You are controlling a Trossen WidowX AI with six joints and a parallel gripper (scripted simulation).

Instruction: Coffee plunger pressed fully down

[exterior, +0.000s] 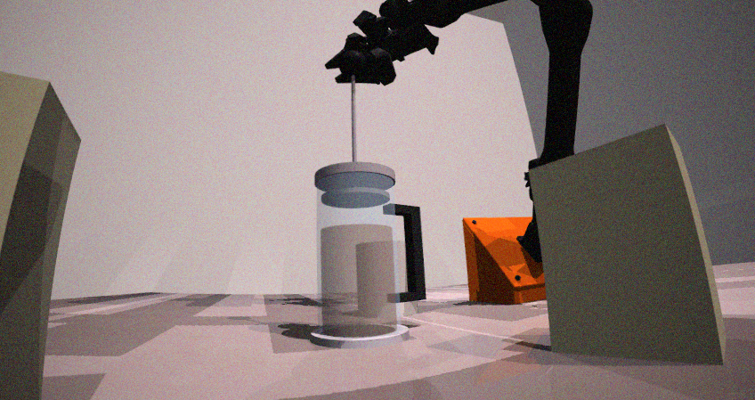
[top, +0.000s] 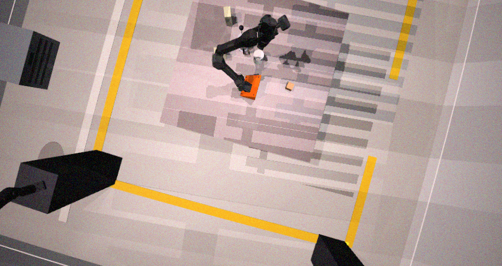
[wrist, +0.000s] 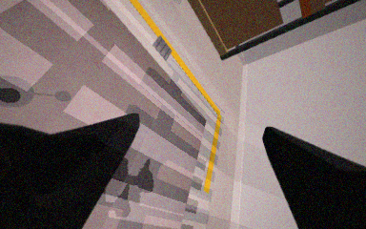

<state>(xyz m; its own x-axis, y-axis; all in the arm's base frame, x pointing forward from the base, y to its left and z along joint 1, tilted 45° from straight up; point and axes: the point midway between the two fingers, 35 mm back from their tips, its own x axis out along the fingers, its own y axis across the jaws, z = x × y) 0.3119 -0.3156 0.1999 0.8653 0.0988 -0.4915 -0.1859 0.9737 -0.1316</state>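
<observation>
The glass coffee press is 300 mm below my gripper tip, 230 mm to the left of it and 20 mm behind it. The rest, counted from my gripper tip: brown box: 410 mm below, 220 mm to the right, 210 mm behind.
</observation>
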